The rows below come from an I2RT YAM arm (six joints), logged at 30 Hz.
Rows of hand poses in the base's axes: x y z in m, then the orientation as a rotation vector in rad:
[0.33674, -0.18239, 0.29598, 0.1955, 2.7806, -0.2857]
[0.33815, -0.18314, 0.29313, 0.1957, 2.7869, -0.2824]
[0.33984, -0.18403, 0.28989, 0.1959, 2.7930, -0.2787]
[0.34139, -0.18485, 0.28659, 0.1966, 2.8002, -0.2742]
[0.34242, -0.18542, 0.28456, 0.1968, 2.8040, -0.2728]
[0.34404, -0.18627, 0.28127, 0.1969, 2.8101, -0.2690]
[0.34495, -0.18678, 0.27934, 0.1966, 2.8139, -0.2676]
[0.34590, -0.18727, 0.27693, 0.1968, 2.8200, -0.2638]
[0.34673, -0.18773, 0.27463, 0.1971, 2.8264, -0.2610]
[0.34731, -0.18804, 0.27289, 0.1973, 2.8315, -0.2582]
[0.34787, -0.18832, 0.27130, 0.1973, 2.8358, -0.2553]
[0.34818, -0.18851, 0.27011, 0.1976, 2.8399, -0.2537]
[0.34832, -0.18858, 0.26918, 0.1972, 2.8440, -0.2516]
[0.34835, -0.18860, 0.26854, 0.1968, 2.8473, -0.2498]
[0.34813, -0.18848, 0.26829, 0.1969, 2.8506, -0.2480]
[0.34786, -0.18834, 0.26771, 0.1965, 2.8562, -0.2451]
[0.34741, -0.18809, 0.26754, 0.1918, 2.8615, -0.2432]
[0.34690, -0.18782, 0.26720, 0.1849, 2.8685, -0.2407]
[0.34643, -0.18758, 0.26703, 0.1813, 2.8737, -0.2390]
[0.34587, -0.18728, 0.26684, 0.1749, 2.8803, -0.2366]
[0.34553, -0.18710, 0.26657, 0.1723, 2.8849, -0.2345]
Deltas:
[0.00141, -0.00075, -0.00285, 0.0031, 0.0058, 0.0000]
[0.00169, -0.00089, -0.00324, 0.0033, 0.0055, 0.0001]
[0.00155, -0.00082, -0.00330, 0.0041, 0.0065, -0.0002]
[0.00103, -0.00057, -0.00203, 0.0015, 0.0036, -0.0001]
[0.00162, -0.00085, -0.00329, 0.0034, 0.0055, 0.0002]
[0.00091, -0.00051, -0.00193, 0.0014, 0.0036, 0.0002]
[0.00095, -0.00049, -0.00241, 0.0034, 0.0055, 0.0001]
[0.00083, -0.00046, -0.00230, 0.0027, 0.0060, -0.0001]
[0.00058, -0.00031, -0.00174, 0.0026, 0.0047, 0.0000]
[0.00056, -0.00028, -0.00159, 0.0025, 0.0039, 0.0002]
[0.00031, -0.00019, -0.00119, 0.0016, 0.0038, -0.0002]
[0.00014, -0.00007, -0.00093, 0.0019, 0.0038, 0.0004]
[0.00003, -0.00002, -0.00064, 0.0016, 0.0030, 0.0004]
[-0.00022, 0.00012, -0.00025, 0.0016, 0.0030, 0.0000]
[-0.00027, 0.00014, -0.00058, 0.0026, 0.0052, 0.0004]
[-0.00045, 0.00025, -0.00017, 0.0015, 0.0050, 0.0032]
[-0.00051, 0.00027, -0.00034, 0.0019, 0.0066, 0.0047]
[-0.00047, 0.00024, -0.00017, 0.0014, 0.0049, 0.0024]
[-0.00056, 0.00030, -0.00019, 0.0018, 0.0063, 0.0044]
[-0.00034, 0.00018, -0.00027, 0.0017, 0.0043, 0.0018]

